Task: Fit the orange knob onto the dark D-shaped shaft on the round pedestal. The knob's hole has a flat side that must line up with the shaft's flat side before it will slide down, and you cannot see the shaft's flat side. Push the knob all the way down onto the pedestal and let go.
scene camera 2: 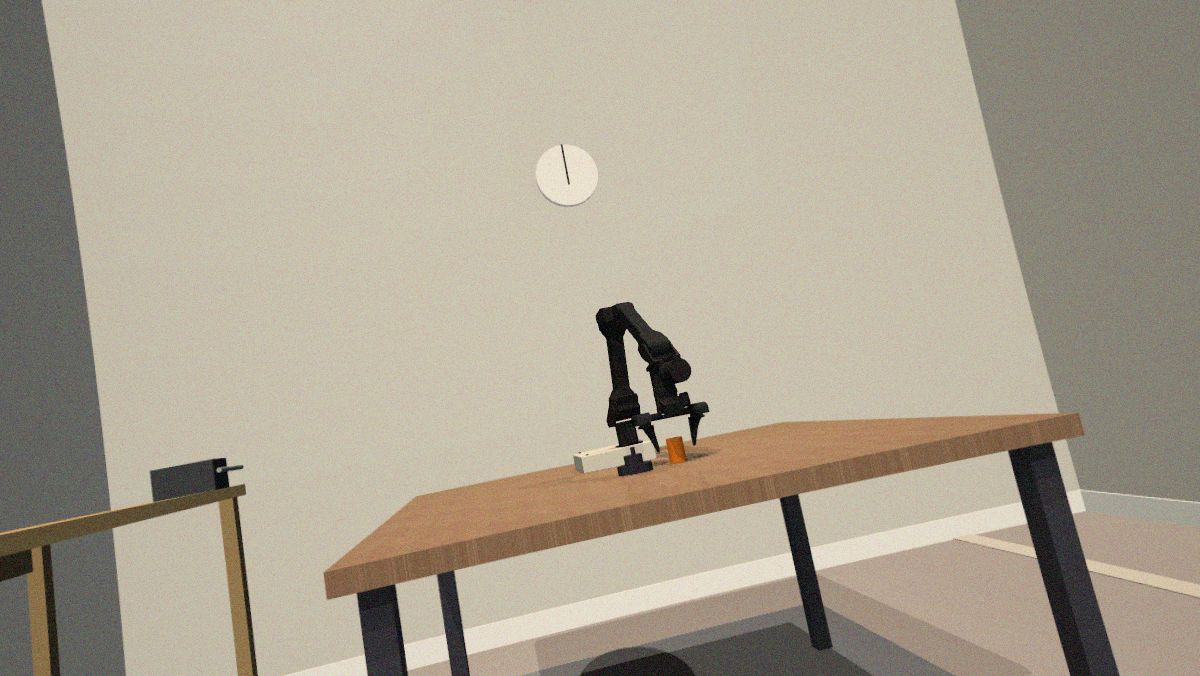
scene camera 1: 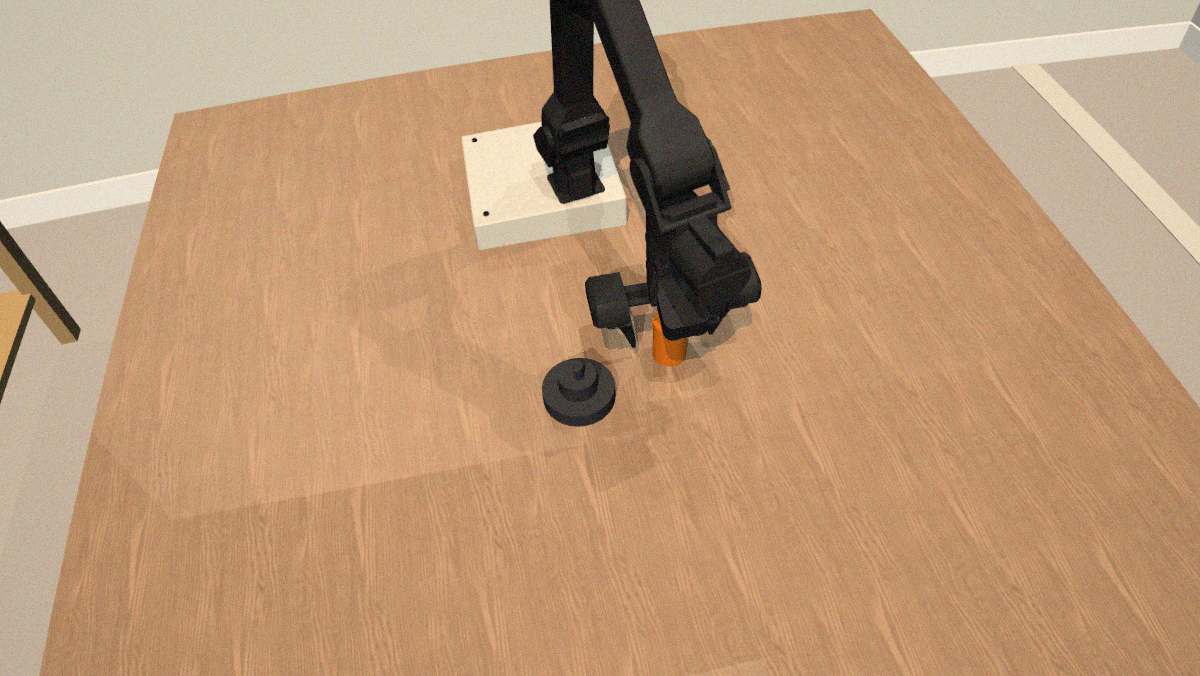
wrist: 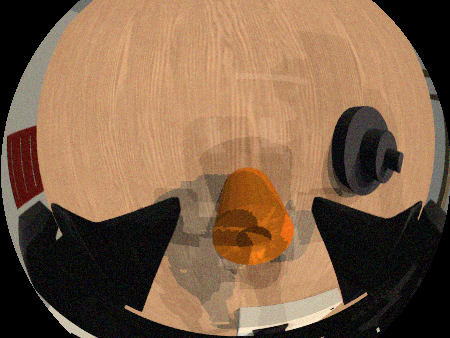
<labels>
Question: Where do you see an orange knob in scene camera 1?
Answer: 668,353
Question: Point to an orange knob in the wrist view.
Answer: At 252,227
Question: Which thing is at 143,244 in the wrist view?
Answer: My gripper.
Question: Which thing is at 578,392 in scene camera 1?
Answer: A dark round pedestal.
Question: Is my gripper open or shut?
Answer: Open.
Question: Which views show my gripper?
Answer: Scene camera 2, scene camera 1 and the wrist view: all of them.
</labels>
